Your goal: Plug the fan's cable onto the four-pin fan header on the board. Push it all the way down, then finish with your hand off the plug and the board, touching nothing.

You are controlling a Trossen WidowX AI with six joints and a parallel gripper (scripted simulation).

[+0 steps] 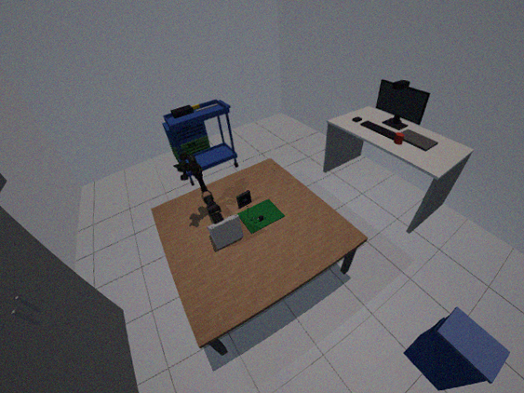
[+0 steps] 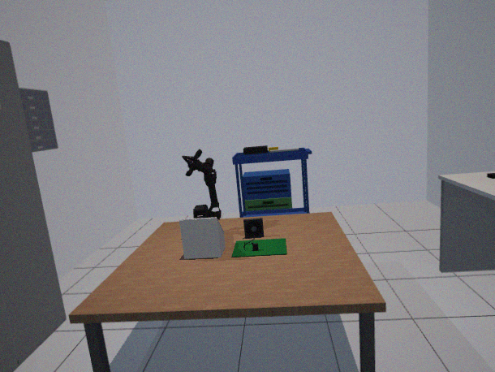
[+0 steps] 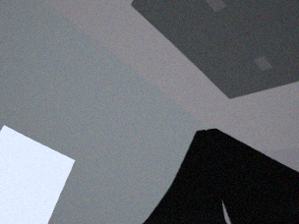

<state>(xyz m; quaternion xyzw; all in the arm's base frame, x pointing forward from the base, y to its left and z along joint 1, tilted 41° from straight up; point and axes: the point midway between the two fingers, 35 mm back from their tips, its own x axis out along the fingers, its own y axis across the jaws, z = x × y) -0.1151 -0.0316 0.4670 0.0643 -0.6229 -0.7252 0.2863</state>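
The fan plug is 52 cm below my gripper tip, 42 cm ahead of it and 35 cm to the right of it. Also, from my gripper tip: green board: 56 cm below, 45 cm ahead, 30 cm to the right; then black fan: 48 cm below, 42 cm ahead, 12 cm to the right; then four-pin fan header: 54 cm below, 42 cm ahead, 32 cm to the right.
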